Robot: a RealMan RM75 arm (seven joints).
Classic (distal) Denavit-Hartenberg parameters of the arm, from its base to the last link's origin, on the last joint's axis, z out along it. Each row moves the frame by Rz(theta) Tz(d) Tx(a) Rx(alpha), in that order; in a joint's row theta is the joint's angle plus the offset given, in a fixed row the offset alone. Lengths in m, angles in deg.
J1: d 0.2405  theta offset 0  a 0  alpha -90
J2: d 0  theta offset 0  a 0  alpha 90
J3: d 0.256  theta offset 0  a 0  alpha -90
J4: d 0  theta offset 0  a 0  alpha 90
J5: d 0.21  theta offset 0  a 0  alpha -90
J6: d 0  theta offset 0  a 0  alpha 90
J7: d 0.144  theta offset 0  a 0  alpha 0
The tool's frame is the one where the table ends.
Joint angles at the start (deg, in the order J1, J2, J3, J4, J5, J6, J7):
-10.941, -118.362, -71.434, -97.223, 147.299, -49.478, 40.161
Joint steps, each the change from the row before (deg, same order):
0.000, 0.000, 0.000, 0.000, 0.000, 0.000, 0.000
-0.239, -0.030, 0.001, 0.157, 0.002, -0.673, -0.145
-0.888, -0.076, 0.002, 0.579, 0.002, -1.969, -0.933
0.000, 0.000, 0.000, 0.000, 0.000, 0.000, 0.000
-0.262, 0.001, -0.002, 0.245, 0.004, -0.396, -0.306
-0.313, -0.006, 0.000, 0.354, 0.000, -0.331, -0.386
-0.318, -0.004, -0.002, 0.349, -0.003, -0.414, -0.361
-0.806, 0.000, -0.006, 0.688, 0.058, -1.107, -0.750
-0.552, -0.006, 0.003, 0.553, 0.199, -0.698, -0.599
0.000, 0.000, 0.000, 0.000, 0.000, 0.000, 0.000
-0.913, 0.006, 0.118, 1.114, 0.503, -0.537, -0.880
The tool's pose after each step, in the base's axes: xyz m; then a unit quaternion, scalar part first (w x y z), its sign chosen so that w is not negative. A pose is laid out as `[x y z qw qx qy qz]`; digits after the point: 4 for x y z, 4 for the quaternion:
[-0.1419 0.3102 -0.0433 0.3093 -0.9463 -0.0932 0.0133]
[-0.1423 0.3097 -0.0445 0.3048 -0.9475 -0.0948 0.0169]
[-0.1432 0.3085 -0.0480 0.2915 -0.9506 -0.1029 0.0264]
[-0.1432 0.3085 -0.0480 0.2915 -0.9506 -0.1029 0.0264]
[-0.1437 0.3085 -0.0488 0.2886 -0.9512 -0.1055 0.0288]
[-0.1443 0.3087 -0.0499 0.2858 -0.9516 -0.1089 0.0310]
[-0.1449 0.3088 -0.0511 0.2825 -0.9521 -0.1121 0.0337]
[-0.1459 0.3090 -0.0534 0.2749 -0.9534 -0.1178 0.0409]
[-0.1471 0.3094 -0.0550 0.2705 -0.9538 -0.1221 0.0468]
[-0.1471 0.3094 -0.0550 0.2705 -0.9538 -0.1221 0.0468]
[-0.1492 0.3109 -0.0577 0.2666 -0.9538 -0.1269 0.0557]

